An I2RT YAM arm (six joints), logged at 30 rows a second.
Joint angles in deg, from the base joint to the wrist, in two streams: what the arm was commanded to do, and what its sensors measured. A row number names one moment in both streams.
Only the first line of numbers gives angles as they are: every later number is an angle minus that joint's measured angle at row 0.
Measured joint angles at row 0:
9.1, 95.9, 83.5, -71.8, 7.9, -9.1
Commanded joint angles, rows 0 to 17:
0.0, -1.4, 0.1, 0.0, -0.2, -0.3
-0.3, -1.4, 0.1, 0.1, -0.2, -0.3
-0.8, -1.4, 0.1, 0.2, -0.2, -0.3
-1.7, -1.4, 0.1, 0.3, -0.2, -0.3
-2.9, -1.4, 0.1, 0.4, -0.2, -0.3
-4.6, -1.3, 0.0, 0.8, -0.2, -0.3
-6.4, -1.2, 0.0, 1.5, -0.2, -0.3
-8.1, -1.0, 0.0, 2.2, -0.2, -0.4
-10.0, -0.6, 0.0, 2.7, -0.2, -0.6
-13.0, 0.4, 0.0, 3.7, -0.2, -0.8
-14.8, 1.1, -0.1, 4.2, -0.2, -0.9
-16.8, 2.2, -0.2, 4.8, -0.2, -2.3
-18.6, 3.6, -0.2, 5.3, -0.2, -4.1
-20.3, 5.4, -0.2, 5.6, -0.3, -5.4
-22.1, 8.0, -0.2, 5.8, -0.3, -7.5
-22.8, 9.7, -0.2, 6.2, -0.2, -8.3
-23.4, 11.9, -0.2, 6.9, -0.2, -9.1
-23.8, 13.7, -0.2, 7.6, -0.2, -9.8
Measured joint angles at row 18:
-22.7, 9.3, 0.0, 6.4, -0.2, -6.1
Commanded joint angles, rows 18 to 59:
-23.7, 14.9, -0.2, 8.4, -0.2, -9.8
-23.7, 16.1, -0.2, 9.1, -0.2, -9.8
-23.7, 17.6, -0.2, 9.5, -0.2, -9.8
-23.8, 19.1, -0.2, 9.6, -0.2, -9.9
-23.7, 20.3, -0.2, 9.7, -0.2, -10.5
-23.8, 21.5, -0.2, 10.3, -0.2, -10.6
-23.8, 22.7, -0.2, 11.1, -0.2, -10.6
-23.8, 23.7, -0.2, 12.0, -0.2, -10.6
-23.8, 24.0, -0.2, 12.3, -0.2, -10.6
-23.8, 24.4, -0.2, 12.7, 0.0, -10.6
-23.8, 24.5, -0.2, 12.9, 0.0, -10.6
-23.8, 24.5, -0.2, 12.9, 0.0, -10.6
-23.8, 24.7, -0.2, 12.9, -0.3, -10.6
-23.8, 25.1, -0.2, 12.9, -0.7, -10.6
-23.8, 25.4, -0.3, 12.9, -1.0, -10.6
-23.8, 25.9, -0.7, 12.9, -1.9, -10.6
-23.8, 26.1, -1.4, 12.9, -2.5, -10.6
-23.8, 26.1, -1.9, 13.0, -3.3, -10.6
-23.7, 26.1, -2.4, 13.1, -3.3, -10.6
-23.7, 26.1, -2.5, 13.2, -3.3, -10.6
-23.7, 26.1, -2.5, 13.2, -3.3, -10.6
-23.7, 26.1, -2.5, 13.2, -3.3, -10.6
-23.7, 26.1, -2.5, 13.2, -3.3, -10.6
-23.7, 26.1, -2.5, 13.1, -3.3, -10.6
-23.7, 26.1, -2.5, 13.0, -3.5, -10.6
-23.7, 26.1, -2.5, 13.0, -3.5, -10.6
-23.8, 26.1, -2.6, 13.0, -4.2, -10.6
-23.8, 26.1, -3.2, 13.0, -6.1, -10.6
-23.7, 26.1, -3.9, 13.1, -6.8, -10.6
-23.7, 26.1, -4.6, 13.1, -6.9, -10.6
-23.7, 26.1, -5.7, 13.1, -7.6, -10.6
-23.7, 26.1, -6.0, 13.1, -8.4, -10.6
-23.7, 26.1, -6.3, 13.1, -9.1, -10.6
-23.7, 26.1, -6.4, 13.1, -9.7, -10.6
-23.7, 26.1, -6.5, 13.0, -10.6, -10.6
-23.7, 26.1, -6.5, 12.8, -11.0, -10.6
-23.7, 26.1, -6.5, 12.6, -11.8, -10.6
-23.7, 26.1, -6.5, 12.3, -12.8, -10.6
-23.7, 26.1, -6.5, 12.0, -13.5, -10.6
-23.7, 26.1, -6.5, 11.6, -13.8, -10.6
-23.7, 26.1, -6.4, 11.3, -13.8, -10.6
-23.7, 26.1, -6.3, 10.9, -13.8, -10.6
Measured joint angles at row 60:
-24.5, 21.9, -3.0, 11.3, -10.5, -11.1
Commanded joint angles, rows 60 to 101:
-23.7, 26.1, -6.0, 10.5, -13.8, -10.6
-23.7, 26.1, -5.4, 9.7, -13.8, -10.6
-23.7, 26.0, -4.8, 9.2, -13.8, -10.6
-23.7, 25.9, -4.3, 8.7, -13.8, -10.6
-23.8, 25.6, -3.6, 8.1, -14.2, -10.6
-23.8, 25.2, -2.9, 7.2, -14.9, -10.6
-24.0, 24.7, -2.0, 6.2, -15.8, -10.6
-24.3, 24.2, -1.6, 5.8, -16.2, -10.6
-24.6, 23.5, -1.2, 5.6, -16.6, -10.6
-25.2, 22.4, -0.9, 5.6, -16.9, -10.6
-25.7, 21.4, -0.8, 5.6, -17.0, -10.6
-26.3, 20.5, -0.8, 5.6, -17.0, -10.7
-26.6, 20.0, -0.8, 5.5, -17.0, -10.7
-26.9, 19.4, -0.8, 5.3, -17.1, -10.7
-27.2, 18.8, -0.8, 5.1, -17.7, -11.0
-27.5, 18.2, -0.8, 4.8, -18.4, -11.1
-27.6, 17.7, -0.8, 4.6, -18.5, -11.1
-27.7, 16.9, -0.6, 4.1, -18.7, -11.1
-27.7, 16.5, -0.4, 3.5, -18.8, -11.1
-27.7, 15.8, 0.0, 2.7, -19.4, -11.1
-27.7, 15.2, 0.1, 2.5, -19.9, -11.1
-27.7, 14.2, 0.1, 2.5, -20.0, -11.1
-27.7, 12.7, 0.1, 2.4, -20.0, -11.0
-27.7, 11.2, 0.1, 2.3, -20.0, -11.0
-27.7, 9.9, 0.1, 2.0, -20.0, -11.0
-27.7, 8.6, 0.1, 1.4, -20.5, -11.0
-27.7, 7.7, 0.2, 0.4, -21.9, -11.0
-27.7, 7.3, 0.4, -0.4, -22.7, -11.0
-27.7, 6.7, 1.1, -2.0, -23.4, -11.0
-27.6, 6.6, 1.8, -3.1, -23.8, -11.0
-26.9, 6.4, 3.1, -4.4, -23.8, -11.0
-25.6, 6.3, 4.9, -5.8, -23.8, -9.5
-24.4, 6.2, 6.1, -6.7, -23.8, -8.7
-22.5, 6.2, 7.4, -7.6, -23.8, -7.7
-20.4, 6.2, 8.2, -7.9, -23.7, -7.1
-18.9, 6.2, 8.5, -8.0, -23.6, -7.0
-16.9, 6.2, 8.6, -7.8, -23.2, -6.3
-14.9, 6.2, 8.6, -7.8, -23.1, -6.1
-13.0, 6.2, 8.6, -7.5, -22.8, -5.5
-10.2, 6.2, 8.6, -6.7, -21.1, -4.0
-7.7, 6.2, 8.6, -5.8, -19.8, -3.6
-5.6, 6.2, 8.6, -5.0, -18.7, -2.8
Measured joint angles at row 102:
-10.6, 7.8, 7.3, -6.4, -20.7, -5.8
